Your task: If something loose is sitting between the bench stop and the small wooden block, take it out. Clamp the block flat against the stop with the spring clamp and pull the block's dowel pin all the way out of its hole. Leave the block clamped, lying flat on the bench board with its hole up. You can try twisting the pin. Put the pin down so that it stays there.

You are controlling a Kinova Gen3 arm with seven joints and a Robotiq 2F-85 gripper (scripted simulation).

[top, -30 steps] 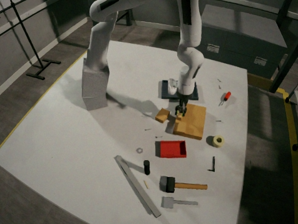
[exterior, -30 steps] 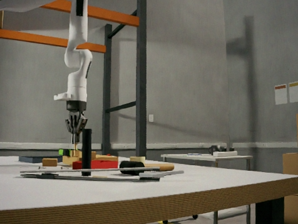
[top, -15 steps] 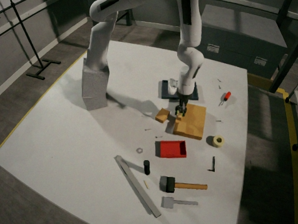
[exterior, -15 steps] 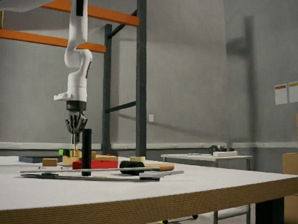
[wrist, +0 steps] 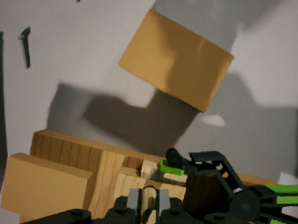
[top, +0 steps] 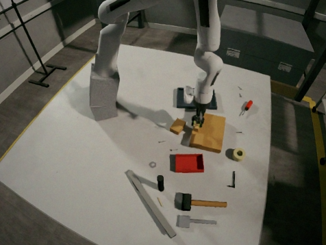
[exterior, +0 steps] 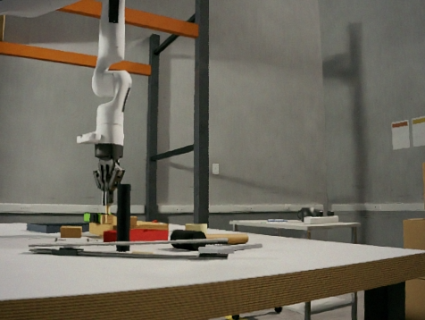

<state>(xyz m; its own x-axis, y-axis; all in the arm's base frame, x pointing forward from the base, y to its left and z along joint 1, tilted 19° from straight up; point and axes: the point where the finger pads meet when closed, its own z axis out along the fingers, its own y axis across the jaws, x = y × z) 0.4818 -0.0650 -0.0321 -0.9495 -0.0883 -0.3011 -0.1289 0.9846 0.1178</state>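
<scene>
My hand is 2 cm above the dowel pin. The rest, counted from my hand: pale wooden block 5 cm below; then wooden bench board 6 cm ahead, 7 cm below; then tan wooden block 9 cm behind, 1 cm to the left, 8 cm below.
</scene>
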